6 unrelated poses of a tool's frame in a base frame.
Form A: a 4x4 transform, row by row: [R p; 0 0 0 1], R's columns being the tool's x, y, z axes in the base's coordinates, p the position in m. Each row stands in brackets.
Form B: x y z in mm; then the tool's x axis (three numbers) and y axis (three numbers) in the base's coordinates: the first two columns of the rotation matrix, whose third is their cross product. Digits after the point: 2 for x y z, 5 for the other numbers. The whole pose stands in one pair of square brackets.
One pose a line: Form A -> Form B
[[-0.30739 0.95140 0.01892 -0.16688], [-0.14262 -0.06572 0.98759 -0.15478], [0.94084 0.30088 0.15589 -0.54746], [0 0 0 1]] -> [-166.88 -154.78 -547.46 -0.30739 -0.14262 0.94084 0.95140 -0.06572 0.30088]
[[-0.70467 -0.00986 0.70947 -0.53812], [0.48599 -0.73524 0.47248 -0.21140], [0.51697 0.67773 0.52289 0.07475], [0 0 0 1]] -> [-538.12 -211.40 74.75 -0.70467 0.48599 0.51697 -0.00986 -0.73524 0.67773]
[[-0.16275 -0.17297 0.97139 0.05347], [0.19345 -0.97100 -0.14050 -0.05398], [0.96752 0.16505 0.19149 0.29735], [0 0 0 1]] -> [53.47 -53.98 297.35 -0.16275 0.19345 0.96752 -0.17297 -0.97100 0.16505]
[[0.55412 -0.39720 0.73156 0.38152], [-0.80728 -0.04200 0.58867 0.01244], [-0.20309 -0.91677 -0.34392 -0.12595], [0 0 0 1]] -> [381.52 12.44 -125.95 0.55412 -0.80728 -0.20309 -0.39720 -0.04200 -0.91677]
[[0.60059 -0.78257 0.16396 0.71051], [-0.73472 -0.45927 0.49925 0.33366], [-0.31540 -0.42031 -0.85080 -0.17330], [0 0 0 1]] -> [710.51 333.66 -173.30 0.60059 -0.73472 -0.31540 -0.78257 -0.45927 -0.42031]
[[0.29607 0.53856 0.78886 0.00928], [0.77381 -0.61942 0.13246 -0.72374], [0.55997 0.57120 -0.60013 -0.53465], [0 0 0 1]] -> [9.28 -723.74 -534.65 0.29607 0.77381 0.55997 0.53856 -0.61942 0.57120]
